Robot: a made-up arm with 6 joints. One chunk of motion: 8 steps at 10 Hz.
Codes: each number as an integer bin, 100 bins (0 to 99) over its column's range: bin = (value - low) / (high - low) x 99, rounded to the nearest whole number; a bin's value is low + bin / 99 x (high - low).
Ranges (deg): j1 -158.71..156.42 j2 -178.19..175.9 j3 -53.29..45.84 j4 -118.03..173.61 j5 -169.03..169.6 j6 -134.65..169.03
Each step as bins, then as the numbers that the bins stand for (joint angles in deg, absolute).
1 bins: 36 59 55 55 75 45
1 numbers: -44.12 32.83 1.78 43.99 87.51 3.39
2 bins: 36 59 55 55 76 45
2 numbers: -44.12 32.83 1.78 43.99 90.93 3.39
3 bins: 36 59 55 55 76 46
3 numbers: -44.12 32.83 1.78 43.99 90.93 6.45
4 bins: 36 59 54 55 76 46
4 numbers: -44.12 32.83 0.78 43.99 90.93 6.45
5 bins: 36 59 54 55 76 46
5 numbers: -44.12 32.83 0.78 43.99 90.93 6.45
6 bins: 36 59 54 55 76 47
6 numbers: -44.12 32.83 0.78 43.99 90.93 9.52
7 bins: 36 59 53 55 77 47
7 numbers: -44.12 32.83 -0.22 43.99 94.35 9.52
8 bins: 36 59 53 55 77 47
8 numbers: -44.12 32.83 -0.22 43.99 94.35 9.52
